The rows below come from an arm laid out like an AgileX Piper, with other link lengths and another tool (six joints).
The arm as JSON. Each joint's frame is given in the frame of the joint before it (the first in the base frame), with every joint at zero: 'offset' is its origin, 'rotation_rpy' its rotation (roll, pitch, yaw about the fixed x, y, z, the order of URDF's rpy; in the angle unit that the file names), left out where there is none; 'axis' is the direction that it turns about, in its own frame. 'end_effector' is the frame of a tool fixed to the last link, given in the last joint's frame.
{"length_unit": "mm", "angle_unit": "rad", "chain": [
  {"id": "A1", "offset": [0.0, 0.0, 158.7], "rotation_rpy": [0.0, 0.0, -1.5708], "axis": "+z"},
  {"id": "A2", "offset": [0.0, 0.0, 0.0], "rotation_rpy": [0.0, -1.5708, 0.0], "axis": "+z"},
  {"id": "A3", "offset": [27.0, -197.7, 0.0], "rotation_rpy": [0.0, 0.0, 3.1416], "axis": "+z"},
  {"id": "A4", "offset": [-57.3, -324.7, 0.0], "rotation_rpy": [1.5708, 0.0, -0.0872], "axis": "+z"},
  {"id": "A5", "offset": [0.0, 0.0, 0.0], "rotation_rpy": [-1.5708, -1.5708, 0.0], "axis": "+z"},
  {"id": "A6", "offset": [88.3, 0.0, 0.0], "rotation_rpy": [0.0, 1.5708, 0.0], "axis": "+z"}
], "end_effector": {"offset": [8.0, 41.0, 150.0], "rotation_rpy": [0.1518, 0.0, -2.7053]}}
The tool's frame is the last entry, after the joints.
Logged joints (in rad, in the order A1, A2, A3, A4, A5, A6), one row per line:
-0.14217 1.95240 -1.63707 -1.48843 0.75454 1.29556
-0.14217 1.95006 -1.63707 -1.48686 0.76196 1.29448
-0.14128 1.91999 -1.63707 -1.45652 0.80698 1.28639
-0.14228 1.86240 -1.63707 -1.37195 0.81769 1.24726
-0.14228 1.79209 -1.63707 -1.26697 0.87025 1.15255
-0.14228 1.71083 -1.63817 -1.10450 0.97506 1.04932
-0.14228 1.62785 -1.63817 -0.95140 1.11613 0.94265
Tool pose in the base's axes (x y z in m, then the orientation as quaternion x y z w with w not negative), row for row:
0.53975 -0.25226 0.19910 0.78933 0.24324 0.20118 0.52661
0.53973 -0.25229 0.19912 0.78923 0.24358 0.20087 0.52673
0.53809 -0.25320 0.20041 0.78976 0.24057 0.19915 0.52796
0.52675 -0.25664 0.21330 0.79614 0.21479 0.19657 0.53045
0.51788 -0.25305 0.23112 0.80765 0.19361 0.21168 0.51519
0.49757 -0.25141 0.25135 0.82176 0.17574 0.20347 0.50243
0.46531 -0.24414 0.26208 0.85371 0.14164 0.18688 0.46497
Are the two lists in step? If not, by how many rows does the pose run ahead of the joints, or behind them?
The pose runs 1 row behind the joints: the pose in row i belongs to the joints in row i - 1.
